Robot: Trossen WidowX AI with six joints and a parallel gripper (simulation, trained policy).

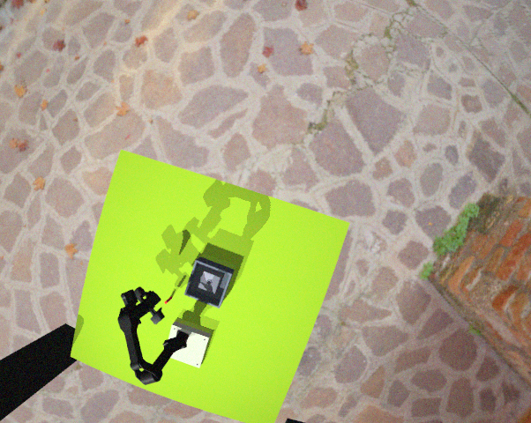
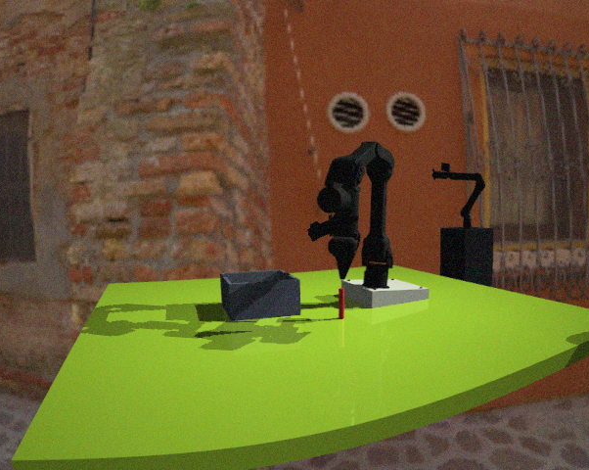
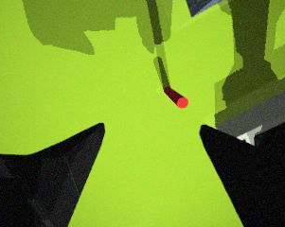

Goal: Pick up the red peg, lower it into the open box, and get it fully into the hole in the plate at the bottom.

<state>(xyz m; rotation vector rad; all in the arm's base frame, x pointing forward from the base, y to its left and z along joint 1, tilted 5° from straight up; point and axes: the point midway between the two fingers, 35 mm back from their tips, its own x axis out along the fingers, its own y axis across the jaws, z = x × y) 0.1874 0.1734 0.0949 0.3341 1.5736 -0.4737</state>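
The red peg lies 80 mm below my gripper tip, 40 mm to the right of it and 10 mm behind it. Also, from my gripper tip: grey plate (220 mm to the right, 170 mm ahead, 80 mm below); dark grey box (220 mm to the right, 170 mm ahead, 100 mm below).
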